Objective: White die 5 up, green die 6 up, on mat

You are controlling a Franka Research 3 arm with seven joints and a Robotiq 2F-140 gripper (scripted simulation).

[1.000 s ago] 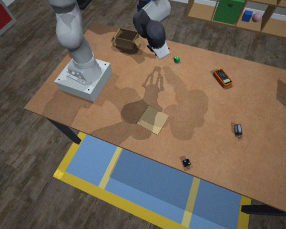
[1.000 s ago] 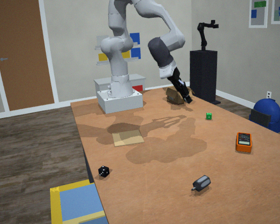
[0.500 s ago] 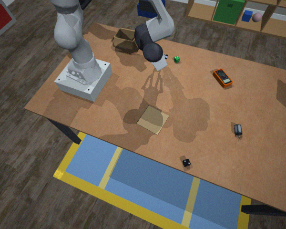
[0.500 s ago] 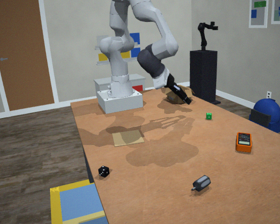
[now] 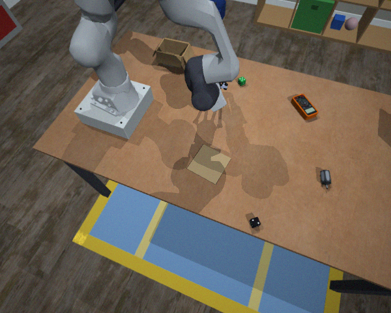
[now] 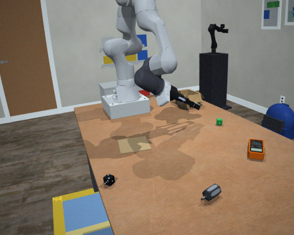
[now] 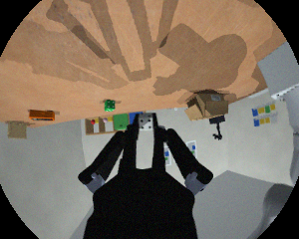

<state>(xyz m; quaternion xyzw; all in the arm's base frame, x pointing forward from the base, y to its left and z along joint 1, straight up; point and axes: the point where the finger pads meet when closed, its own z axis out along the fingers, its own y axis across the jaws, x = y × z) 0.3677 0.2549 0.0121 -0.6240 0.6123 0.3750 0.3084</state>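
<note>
Now: the green die 110 mm ahead of my hand, 100 mm to the left of it and 90 mm below it. From my hand the other things lie so: tan mat: 90 mm ahead, 400 mm to the right, 100 mm below; cardboard box: 280 mm behind, 150 mm to the left, 60 mm below; white die: 20 mm to the left, 10 mm below.
</note>
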